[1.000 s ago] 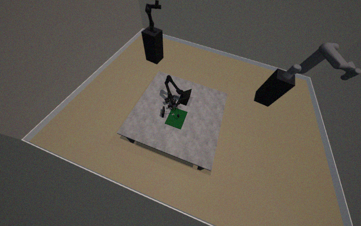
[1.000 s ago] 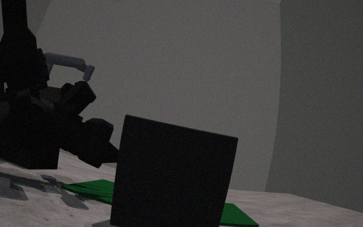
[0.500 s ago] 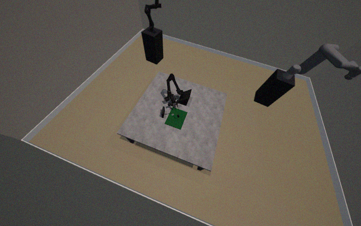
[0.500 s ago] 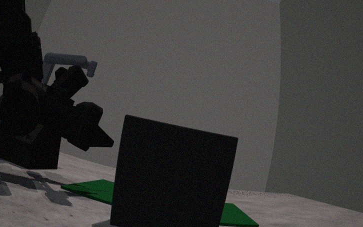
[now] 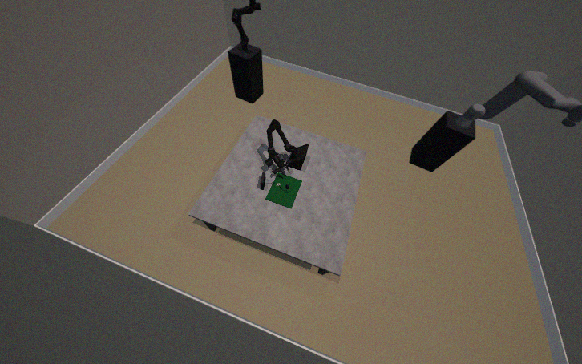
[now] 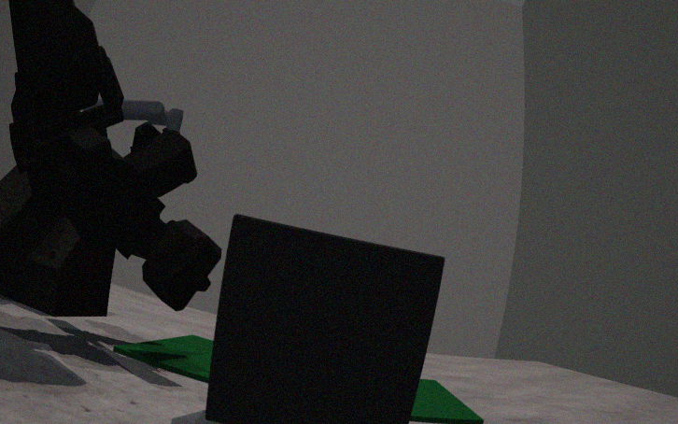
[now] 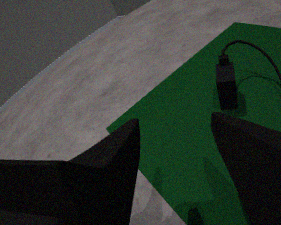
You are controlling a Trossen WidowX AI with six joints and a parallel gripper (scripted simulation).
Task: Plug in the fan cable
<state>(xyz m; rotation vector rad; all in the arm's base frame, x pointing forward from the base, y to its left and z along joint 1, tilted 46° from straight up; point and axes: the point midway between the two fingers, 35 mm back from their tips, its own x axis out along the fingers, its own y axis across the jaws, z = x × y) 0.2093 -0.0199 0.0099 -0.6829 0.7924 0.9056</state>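
Now: the dark fan plug 80 mm ahead of my gripper tip, 40 mm to the left of it and 60 mm below it. From my gripper tip the other things lie so: green board (110 mm ahead, 30 mm to the left, 90 mm below); then fan header (100 mm ahead, 40 mm to the right, 80 mm below); then fan (150 mm ahead, 150 mm to the right, 20 mm below).
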